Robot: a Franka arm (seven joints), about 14 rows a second.
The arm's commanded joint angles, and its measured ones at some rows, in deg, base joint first. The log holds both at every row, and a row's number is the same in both.
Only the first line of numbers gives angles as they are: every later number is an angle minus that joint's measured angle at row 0.
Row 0, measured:
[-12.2 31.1 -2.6 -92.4 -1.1 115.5 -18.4]
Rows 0 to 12, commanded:
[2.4 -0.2 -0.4 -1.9 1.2 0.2 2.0]
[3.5 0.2 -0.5 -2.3 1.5 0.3 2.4]
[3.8 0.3 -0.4 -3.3 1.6 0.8 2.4]
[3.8 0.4 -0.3 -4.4 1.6 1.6 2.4]
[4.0 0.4 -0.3 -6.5 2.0 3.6 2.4]
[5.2 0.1 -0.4 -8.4 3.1 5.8 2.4]
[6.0 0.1 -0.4 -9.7 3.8 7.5 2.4]
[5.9 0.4 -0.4 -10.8 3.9 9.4 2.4]
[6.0 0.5 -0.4 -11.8 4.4 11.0 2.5]
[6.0 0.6 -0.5 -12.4 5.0 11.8 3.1]
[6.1 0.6 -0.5 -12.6 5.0 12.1 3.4]
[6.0 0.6 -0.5 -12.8 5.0 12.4 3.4]
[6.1 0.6 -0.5 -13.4 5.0 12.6 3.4]
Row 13, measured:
[5.7 1.5 -0.1 -11.8 3.9 11.4 2.7]
